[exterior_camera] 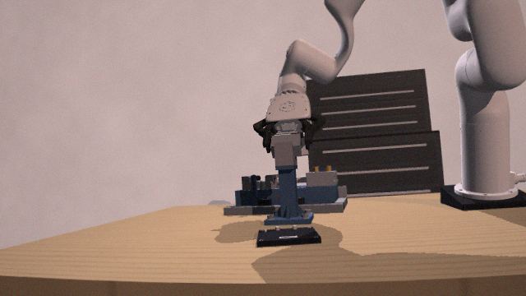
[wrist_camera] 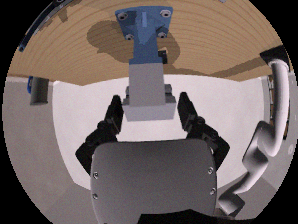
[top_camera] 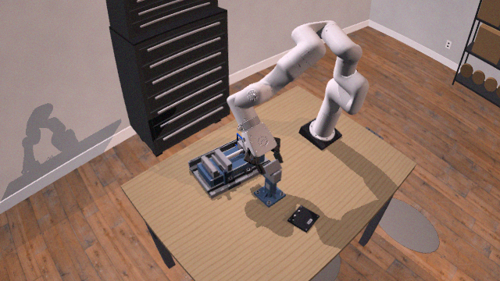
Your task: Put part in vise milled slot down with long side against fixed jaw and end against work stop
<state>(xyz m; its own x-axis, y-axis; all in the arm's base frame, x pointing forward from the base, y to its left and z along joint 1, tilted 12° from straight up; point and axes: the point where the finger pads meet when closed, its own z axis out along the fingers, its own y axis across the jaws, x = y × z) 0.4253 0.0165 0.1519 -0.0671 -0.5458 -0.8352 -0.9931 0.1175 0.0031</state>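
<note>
Now: hand 1 cm above the part. The rest, counted from my hand: air cylinder: 18 cm to the right, 8 cm below, 8 cm behind; then white cylinder rod: 19 cm to the right, 8 cm below.
</note>
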